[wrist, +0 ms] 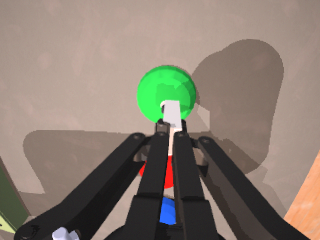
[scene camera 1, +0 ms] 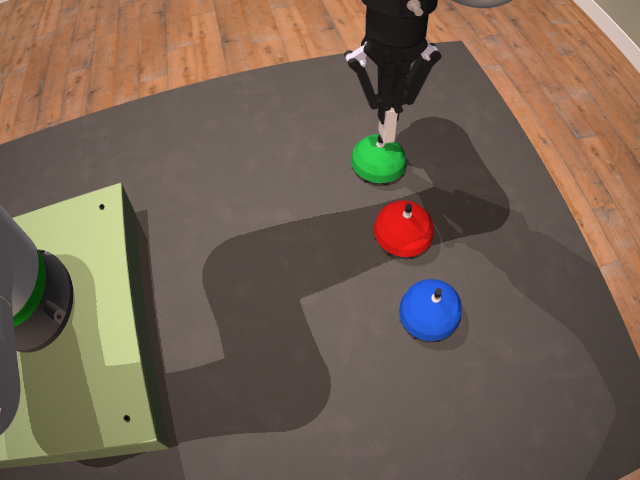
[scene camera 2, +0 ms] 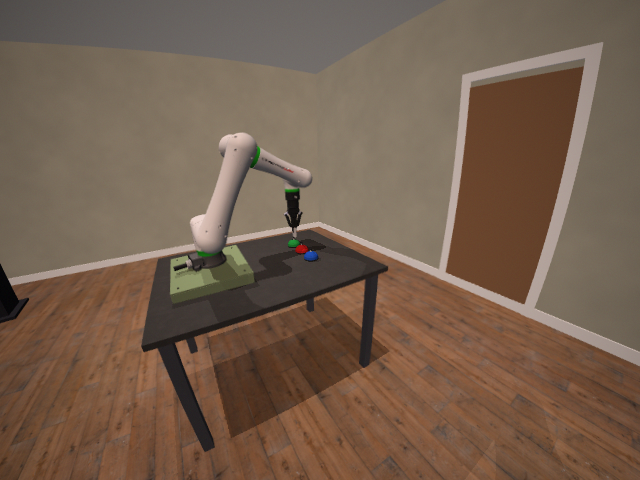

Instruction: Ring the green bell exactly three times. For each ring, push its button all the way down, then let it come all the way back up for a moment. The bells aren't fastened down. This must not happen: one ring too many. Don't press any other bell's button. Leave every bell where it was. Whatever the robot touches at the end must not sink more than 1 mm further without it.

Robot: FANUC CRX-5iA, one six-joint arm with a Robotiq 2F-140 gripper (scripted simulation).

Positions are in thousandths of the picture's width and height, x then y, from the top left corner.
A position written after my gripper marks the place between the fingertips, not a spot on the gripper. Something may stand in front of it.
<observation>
In view: my gripper (scene camera 1: 604,284), a green bell (scene camera 1: 588,341) and a red bell (scene camera 1: 637,486).
The green bell shows as well in the wrist view (wrist: 508,348). My gripper is seen too in the wrist view (wrist: 536,465).
</observation>
